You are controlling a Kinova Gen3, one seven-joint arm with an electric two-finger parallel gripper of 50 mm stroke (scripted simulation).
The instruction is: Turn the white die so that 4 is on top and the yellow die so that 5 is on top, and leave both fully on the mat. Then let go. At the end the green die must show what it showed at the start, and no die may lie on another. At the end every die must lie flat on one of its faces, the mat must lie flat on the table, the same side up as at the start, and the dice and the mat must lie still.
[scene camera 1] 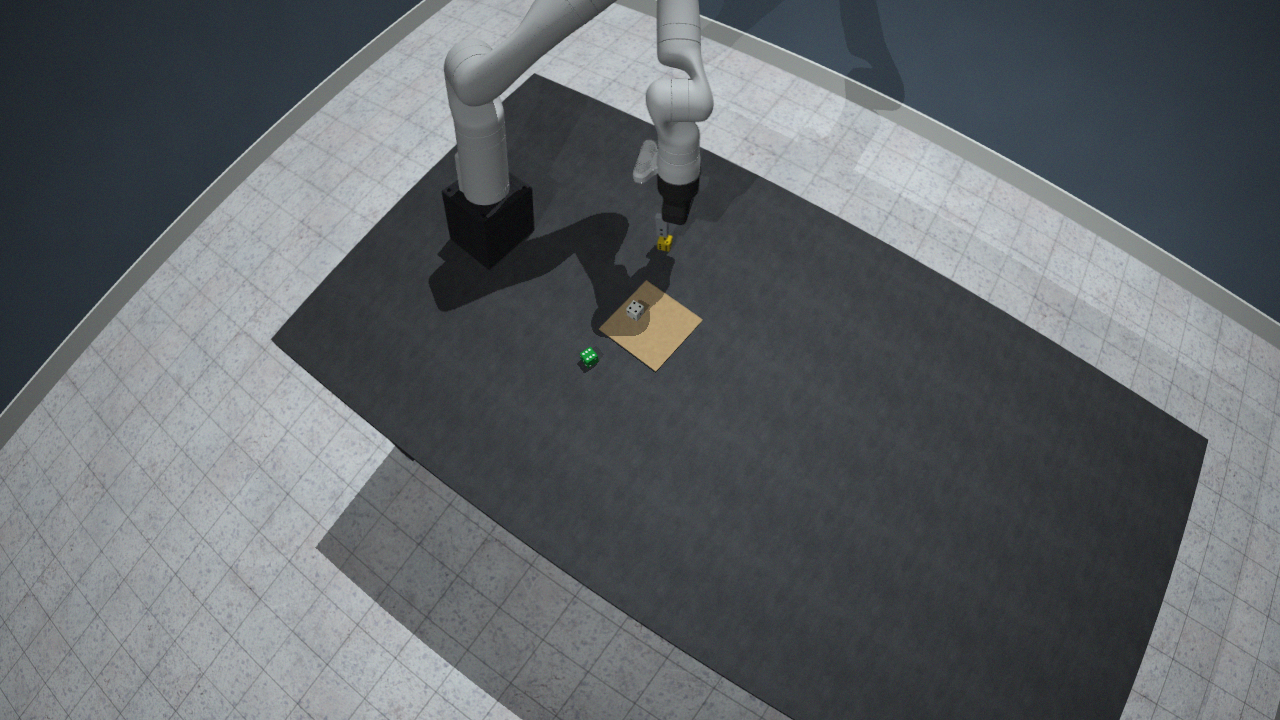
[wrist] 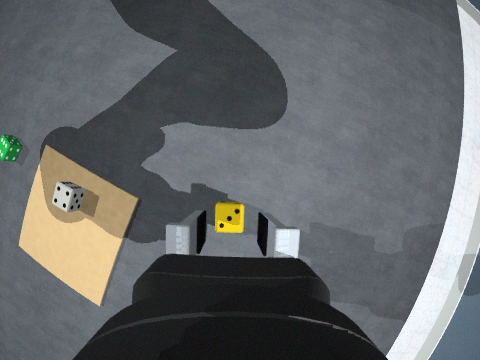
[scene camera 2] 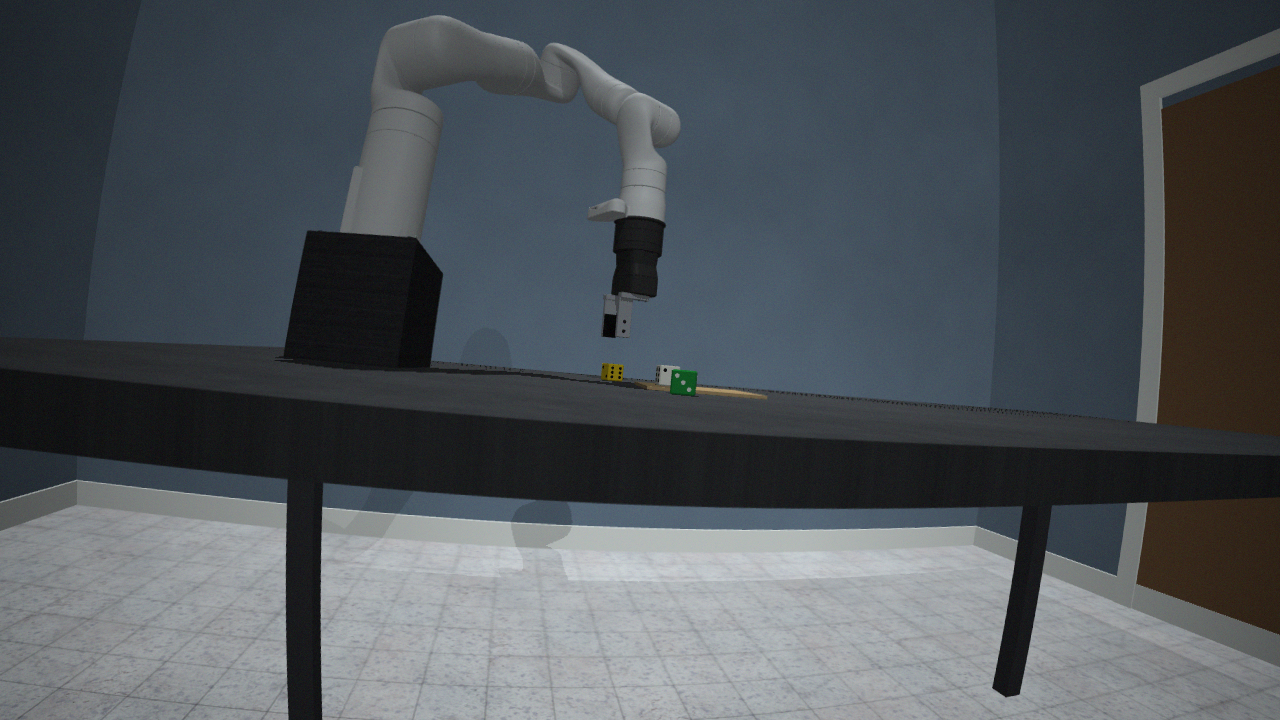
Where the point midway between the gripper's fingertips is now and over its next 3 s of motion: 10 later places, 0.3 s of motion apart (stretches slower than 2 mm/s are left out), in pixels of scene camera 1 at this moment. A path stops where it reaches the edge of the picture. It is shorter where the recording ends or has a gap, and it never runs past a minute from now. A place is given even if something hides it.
My gripper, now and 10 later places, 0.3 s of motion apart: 665, 226; 665, 230; 665, 233; 664, 235; 664, 236; 665, 237; 666, 240; 665, 243; 664, 244; 662, 243; 660, 234
